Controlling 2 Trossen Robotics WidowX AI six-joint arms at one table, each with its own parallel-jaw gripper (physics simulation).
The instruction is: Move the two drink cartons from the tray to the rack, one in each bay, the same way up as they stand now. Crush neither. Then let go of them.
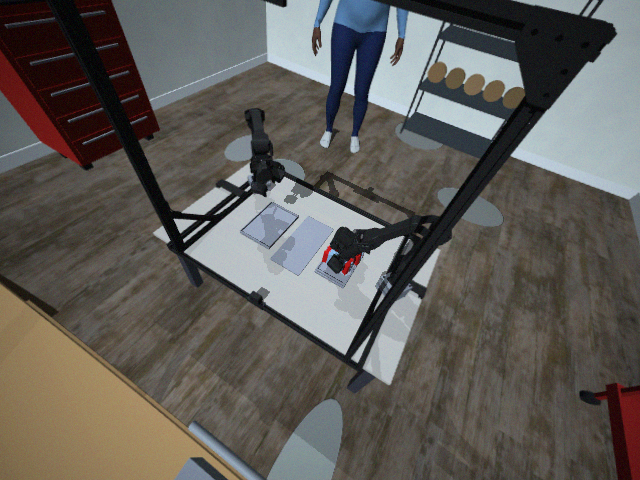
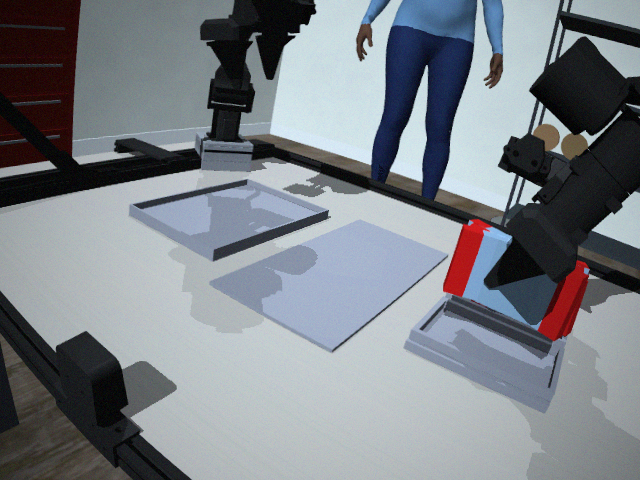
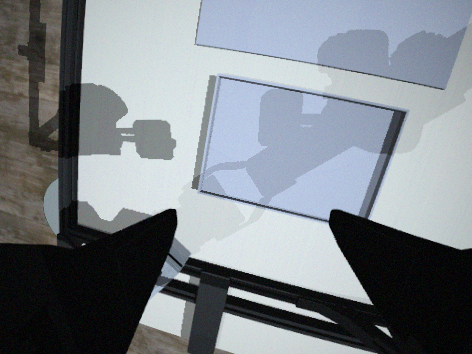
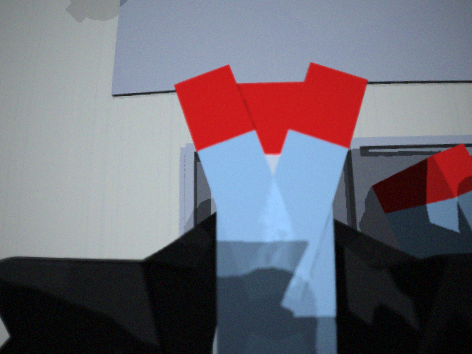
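Where they show: left gripper, fingertip midpoint: (image 1: 269, 189) (image 2: 254, 84) (image 3: 253, 216); right gripper, fingertip midpoint: (image 2: 490, 279) (image 4: 265, 218); left arm's base, origin of the base link: (image 2: 223, 138).
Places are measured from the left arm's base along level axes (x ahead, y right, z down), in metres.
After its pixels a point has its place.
Observation:
My right gripper (image 1: 341, 262) @(x 0.645, y -0.113, z -0.024 m) (image 2: 509, 281) @(x 0.645, y -0.113, z -0.024 m) (image 4: 265, 218) @(x 0.645, y -0.113, z -0.024 m) is shut on a light-blue drink carton (image 4: 273, 182) @(x 0.637, y -0.109, z -0.071 m) (image 2: 480, 267) @(x 0.644, y -0.093, z -0.039 m) (image 1: 326, 255) @(x 0.636, y -0.083, z -0.059 m) with red ends. It holds the carton tilted, a little above a shallow grey holder with two compartments (image 2: 475, 367) @(x 0.691, y -0.083, z 0.045 m) (image 1: 328, 275) @(x 0.684, y -0.083, z 0.036 m) (image 4: 187, 182) @(x 0.651, y -0.060, z 0.036 m) at the right of the table. The second carton (image 4: 394, 194) @(x 0.593, y -0.174, z 0.022 m) lies in shadow in the compartment beside it. A shallow rimmed grey tray (image 1: 254, 239) @(x 0.361, y 0.153, z 0.043 m) (image 2: 266, 236) @(x 0.381, y 0.023, z 0.048 m) (image 3: 387, 158) @(x 0.378, y 0.140, z 0.046 m) lies empty at the left. My left gripper (image 1: 263, 188) @(x 0.246, y 0.027, z -0.139 m) (image 2: 253, 62) (image 3: 253, 216) @(x 0.246, y 0.027, z -0.139 m) is open and empty, high above the table's far edge near that tray.
A flat grey mat (image 1: 304, 243) @(x 0.469, y -0.065, z 0.051 m) (image 2: 347, 281) @(x 0.502, y -0.040, z 0.052 m) (image 3: 270, 24) @(x 0.392, y -0.101, z 0.052 m) (image 4: 270, 35) @(x 0.519, y -0.048, z 0.052 m) lies between the tray and the holder. Black frame posts (image 1: 128, 138) @(x 0.304, y 0.468, z -0.517 m) (image 1: 461, 205) @(x 1.029, y 0.023, z -0.779 m) stand at the table's sides. A person (image 1: 356, 62) (image 2: 432, 95) stands beyond the far edge.

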